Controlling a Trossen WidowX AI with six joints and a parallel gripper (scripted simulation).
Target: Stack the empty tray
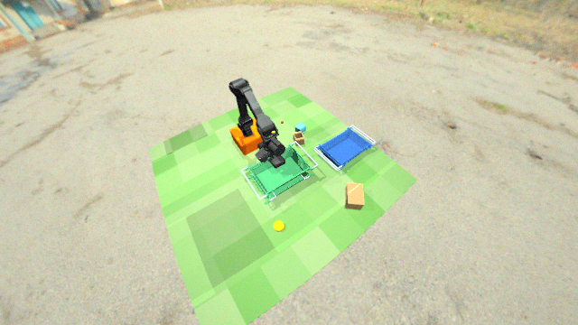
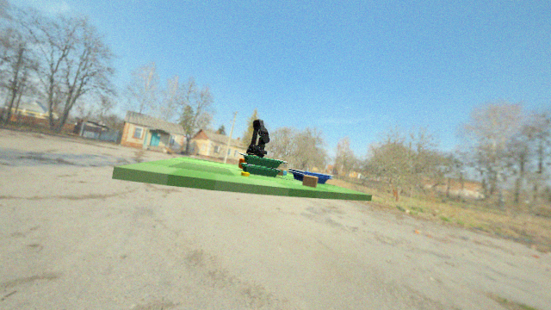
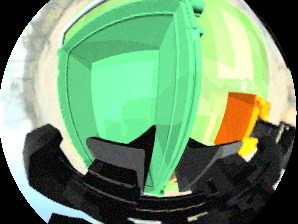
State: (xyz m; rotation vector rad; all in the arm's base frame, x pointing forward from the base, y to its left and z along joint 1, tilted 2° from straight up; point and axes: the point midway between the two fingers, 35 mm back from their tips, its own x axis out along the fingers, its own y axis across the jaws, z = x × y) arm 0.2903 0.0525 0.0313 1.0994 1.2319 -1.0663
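Now: gripper tip 7 cm short of the green tray, 1 cm to the right of it and 3 cm below it. Also, from my gripper tip: small box (16 cm behind, 24 cm to the left, 7 cm below); then cyan cube (25 cm behind, 30 cm to the left, 6 cm below).
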